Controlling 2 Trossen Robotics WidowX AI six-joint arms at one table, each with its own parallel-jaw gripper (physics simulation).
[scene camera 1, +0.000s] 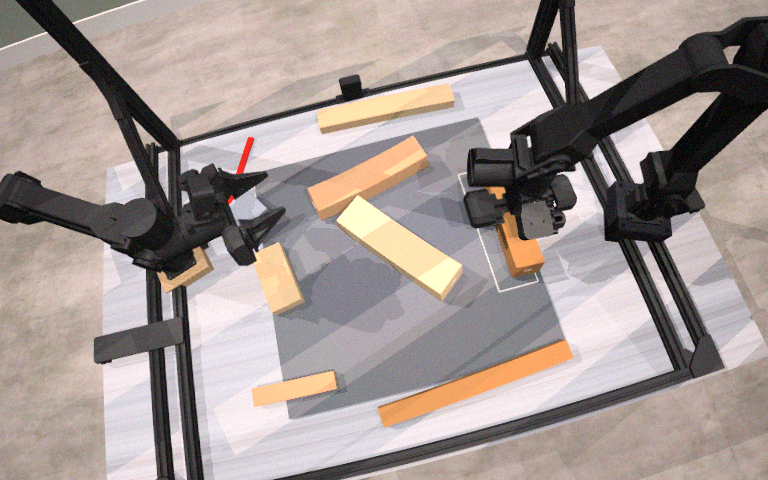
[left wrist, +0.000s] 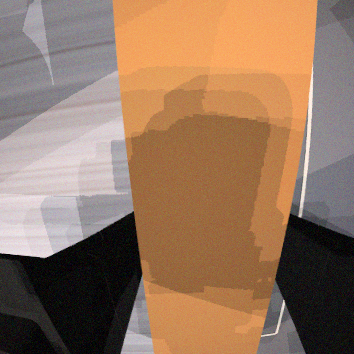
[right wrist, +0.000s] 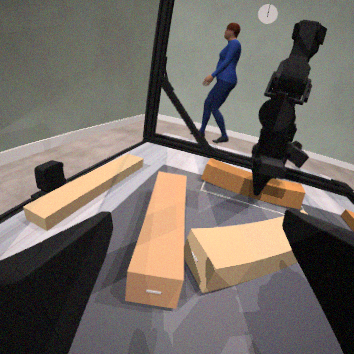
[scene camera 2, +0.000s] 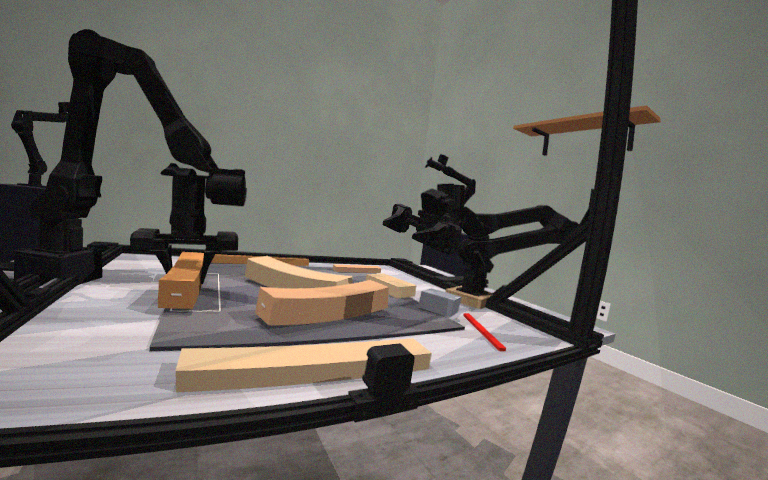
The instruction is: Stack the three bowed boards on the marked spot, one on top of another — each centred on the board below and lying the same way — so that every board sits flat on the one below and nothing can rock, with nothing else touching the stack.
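Seen in the pictures: left gripper, fingertip midpoint: (scene camera 1: 508,221) (left wrist: 202,212) (right wrist: 254,190); right gripper, fingertip midpoint: (scene camera 1: 275,190) (right wrist: 198,219) (scene camera 2: 397,229); left arm's base, link origin: (scene camera 1: 643,207) (scene camera 2: 60,249); right arm's base, link origin: (scene camera 1: 177,259) (scene camera 2: 472,291).
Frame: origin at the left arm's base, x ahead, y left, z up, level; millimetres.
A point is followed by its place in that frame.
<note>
An orange bowed board (scene camera 1: 523,256) @(z -2, x 218, y 121 mm) (scene camera 2: 179,286) @(z -9, x 287, y -84 mm) (left wrist: 211,140) @(z -6, x 225, y 77 mm) (right wrist: 228,178) @(z -22, x 287, y -19 mm) lies along the white marked outline (scene camera 1: 485,252) @(z -51, x 278, y 104 mm) (scene camera 2: 219,291) @(z -51, x 302, y 47 mm) (left wrist: 305,175) @(z -51, x 291, y 73 mm) (right wrist: 239,200) @(z -52, x 305, y 28 mm) at the right of the dark mat. My left gripper (scene camera 1: 519,218) @(z -42, x 240, y 39 mm) (scene camera 2: 186,267) (left wrist: 202,212) @(z -42, x 240, y 39 mm) reaches down over it, shut on its two long sides. A light-orange bowed board (scene camera 1: 368,176) @(z -9, x 515, y -8 mm) (scene camera 2: 320,302) @(z -16, x 506, y -56 mm) (right wrist: 158,232) @(z -7, x 559, y 12 mm) and a pale yellow bowed board (scene camera 1: 398,247) @(z -9, x 438, y 129 mm) (scene camera 2: 287,273) @(z -11, x 424, y 96 mm) (right wrist: 242,249) @(z -6, x 502, y 103 mm) lie mid-mat, close together. My right gripper (scene camera 1: 274,192) @(z 108, x 638, y 96 mm) (scene camera 2: 394,220) @(z 108, x 638, y 96 mm) (right wrist: 198,219) @(z 108, x 638, y 96 mm) is open and empty at the left.
A long pale plank (scene camera 1: 384,107) @(z -33, x 514, y -194 mm) (scene camera 2: 287,362) @(z -33, x 485, y -230 mm) (right wrist: 84,191) @(z -33, x 565, y -161 mm) lies at the back edge by a black camera block (scene camera 1: 350,87) @(z -13, x 593, y -226 mm) (scene camera 2: 389,369) @(z -19, x 594, y -253 mm). A long orange plank (scene camera 1: 477,383) @(z -33, x 276, y 341 mm), a short plank (scene camera 1: 294,388) @(z -36, x 581, y 396 mm), a short block (scene camera 1: 278,277) @(z -24, x 650, y 209 mm) and a red stick (scene camera 1: 242,162) @(z -51, x 807, y -38 mm) (scene camera 2: 484,331) @(z -51, x 805, y -33 mm) lie around the mat.
</note>
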